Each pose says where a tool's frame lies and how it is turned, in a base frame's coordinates. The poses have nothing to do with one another.
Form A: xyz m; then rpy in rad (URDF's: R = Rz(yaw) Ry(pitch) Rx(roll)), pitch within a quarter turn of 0, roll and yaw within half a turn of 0.
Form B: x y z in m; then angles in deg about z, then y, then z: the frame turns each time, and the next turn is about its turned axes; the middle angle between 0 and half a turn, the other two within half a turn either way. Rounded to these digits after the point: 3 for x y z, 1 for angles.
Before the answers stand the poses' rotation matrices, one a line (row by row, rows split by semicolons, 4 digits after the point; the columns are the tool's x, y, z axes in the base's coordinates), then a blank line. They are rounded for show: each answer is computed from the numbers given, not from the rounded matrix.
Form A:
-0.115, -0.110, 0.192, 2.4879, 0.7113, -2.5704
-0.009, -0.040, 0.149, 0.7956, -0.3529, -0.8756
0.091, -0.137, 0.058, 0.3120, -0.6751, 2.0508
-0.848, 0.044, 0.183, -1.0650, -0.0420, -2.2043
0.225, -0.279, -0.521, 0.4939, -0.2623, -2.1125
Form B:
-0.6373 -0.7632 0.1072; -0.4095 0.4532 0.7918; -0.6528 0.4607 -0.6013
0.6011 0.3793 -0.7035; -0.7206 0.6379 -0.2718; 0.3456 0.6703 0.6567
-0.3605 -0.7556 0.5469; 0.6924 -0.6097 -0.3858; 0.6250 0.2396 0.7430
-0.5915 0.3687 0.7171; -0.8052 -0.3164 -0.5015; 0.0420 -0.8740 0.4841
-0.4980 0.8178 -0.2885; -0.8275 -0.3487 0.4401; 0.2593 0.4578 0.8504

-0.115, -0.110, 0.192, 82.3, 127.0, 35.2
-0.009, -0.040, 0.149, -158.9, 48.9, 117.3
0.091, -0.137, 0.058, -35.2, 42.0, 159.0
-0.848, 0.044, 0.183, -35.0, 61.0, -92.8
0.225, -0.279, -0.521, 123.2, 31.7, 119.5

